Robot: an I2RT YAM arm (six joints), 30 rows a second.
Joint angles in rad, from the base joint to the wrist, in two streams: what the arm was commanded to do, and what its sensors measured. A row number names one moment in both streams.
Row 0, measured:
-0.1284 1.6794 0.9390 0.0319 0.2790 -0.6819
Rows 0 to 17, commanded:
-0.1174 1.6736 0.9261 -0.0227 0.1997 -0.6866
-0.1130 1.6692 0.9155 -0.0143 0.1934 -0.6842
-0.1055 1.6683 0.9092 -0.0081 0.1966 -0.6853
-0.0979 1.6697 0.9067 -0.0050 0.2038 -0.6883
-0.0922 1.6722 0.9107 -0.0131 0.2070 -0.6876
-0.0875 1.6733 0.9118 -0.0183 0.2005 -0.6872
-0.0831 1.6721 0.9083 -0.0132 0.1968 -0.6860
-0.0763 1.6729 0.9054 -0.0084 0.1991 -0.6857
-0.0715 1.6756 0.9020 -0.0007 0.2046 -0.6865
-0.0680 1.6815 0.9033 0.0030 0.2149 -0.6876
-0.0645 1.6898 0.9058 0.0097 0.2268 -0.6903
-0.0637 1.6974 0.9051 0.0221 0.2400 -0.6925
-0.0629 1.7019 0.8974 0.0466 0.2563 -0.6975
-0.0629 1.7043 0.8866 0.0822 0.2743 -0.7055
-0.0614 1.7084 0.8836 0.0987 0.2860 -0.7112
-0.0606 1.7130 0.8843 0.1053 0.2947 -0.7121
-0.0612 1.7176 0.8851 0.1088 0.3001 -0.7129
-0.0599 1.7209 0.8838 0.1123 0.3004 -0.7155
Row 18, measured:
-0.0647 1.6993 0.9001 0.0696 0.2695 -0.6933
